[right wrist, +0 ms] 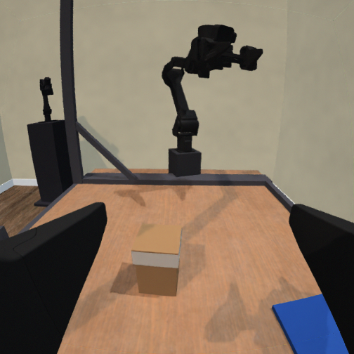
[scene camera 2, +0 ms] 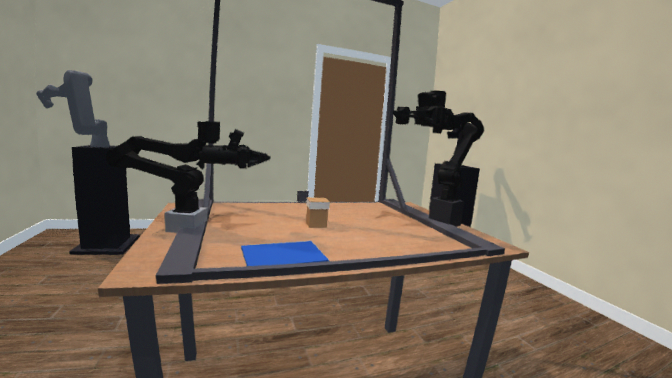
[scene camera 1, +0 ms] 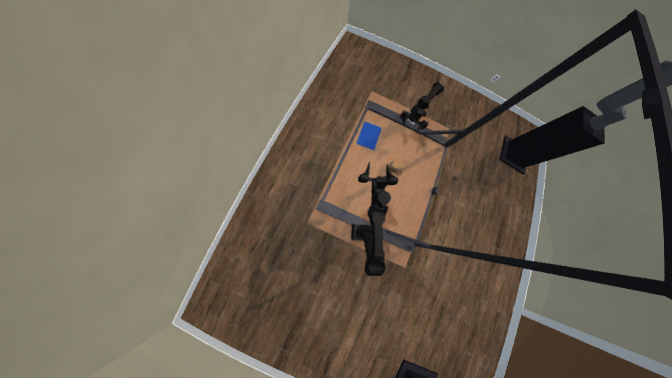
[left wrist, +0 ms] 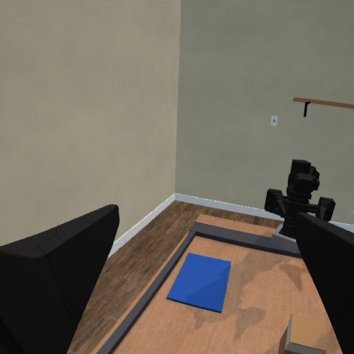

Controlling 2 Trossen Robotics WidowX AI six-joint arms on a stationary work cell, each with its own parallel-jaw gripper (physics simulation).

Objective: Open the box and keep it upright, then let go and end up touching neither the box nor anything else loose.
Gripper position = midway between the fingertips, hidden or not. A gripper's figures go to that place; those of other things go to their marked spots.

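Scene:
Left gripper [scene camera 2: 404, 112], 1000 mm from the lens. Right gripper [scene camera 2: 268, 156], 1000 mm from the lens.

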